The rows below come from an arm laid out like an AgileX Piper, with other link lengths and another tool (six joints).
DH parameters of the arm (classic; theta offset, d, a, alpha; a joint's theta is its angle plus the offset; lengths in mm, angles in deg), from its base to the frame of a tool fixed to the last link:
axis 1: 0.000 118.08 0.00 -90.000
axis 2: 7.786 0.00 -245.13 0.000
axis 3: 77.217 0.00 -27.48 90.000
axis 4: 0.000 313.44 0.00 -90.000
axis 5: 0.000 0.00 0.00 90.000
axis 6: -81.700 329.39 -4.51 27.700
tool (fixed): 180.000 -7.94 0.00 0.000
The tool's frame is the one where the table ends.
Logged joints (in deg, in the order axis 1, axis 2, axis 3, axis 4, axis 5, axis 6), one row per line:
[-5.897, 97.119, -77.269, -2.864, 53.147, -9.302]
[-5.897, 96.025, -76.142, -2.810, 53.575, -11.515]
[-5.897, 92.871, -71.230, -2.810, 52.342, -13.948]
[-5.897, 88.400, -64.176, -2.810, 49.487, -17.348]
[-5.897, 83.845, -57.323, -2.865, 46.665, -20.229]
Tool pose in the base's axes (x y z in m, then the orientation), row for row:
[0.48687, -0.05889, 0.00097, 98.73, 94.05, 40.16]
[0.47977, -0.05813, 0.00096, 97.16, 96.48, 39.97]
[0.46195, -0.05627, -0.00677, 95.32, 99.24, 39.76]
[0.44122, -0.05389, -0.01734, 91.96, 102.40, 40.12]
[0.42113, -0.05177, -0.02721, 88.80, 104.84, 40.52]
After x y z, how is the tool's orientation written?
As a rotation vector, in degrees.
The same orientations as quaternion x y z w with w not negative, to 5 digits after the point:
[0.65701, 0.62587, 0.26725, 0.32435]
[0.64527, 0.64076, 0.26546, 0.32029]
[0.63153, 0.65750, 0.26342, 0.31539]
[0.60895, 0.67808, 0.26567, 0.31433]
[0.58830, 0.69457, 0.26845, 0.31529]

